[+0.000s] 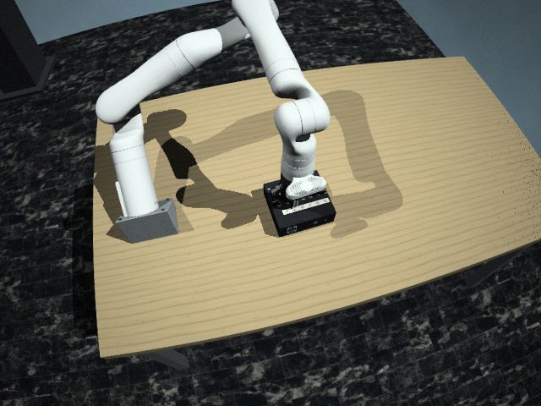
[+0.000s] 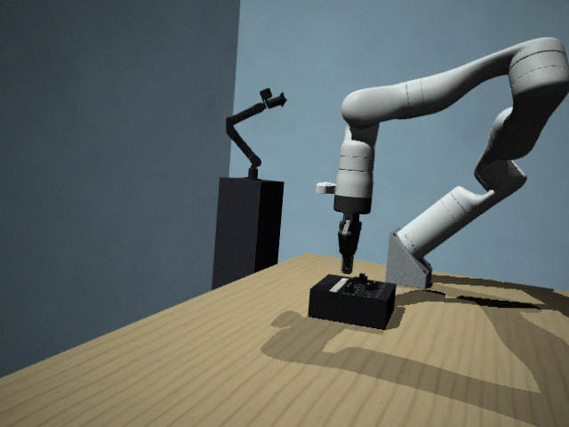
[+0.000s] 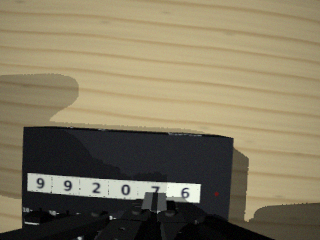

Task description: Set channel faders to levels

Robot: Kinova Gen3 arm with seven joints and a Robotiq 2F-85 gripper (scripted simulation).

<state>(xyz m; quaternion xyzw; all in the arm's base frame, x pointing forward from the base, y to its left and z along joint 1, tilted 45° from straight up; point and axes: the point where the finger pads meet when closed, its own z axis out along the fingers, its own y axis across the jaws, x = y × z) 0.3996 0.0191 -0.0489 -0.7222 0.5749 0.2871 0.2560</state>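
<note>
Right now my hand is 50 mm past the master cap, 30 mm above it and 20 mm to the right of it.
</note>
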